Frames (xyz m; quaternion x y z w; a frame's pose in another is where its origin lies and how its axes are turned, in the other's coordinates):
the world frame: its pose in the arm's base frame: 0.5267 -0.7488 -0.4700 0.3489 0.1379 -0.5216 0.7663
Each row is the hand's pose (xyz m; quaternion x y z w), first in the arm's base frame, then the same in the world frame.
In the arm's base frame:
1: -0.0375 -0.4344 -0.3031 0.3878 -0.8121 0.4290 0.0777
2: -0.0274 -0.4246 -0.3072 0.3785 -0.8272 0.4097 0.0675
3: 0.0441 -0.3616 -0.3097 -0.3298 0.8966 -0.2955 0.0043
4: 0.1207 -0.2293 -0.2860 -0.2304 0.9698 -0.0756 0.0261
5: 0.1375 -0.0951 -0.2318 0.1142 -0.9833 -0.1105 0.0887
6: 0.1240 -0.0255 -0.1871 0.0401 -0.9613 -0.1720 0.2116
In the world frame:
1: -0.5528 -0.3733 -0.0073 -0.6345 0.2811 -0.7061 0.1409
2: -0.5532 -0.3638 -0.0184 -0.6415 0.3028 -0.6900 0.1440
3: -0.5661 -0.2873 -0.0739 -0.6811 0.4113 -0.5825 0.1660
4: -0.6408 -0.1813 -0.1583 -0.6811 0.5930 -0.4144 0.1128
5: -0.7593 -0.1166 -0.2130 0.5847 -0.7447 0.3204 0.0299
6: -0.8396 -0.0964 -0.2261 0.4820 -0.8049 0.3195 0.1333

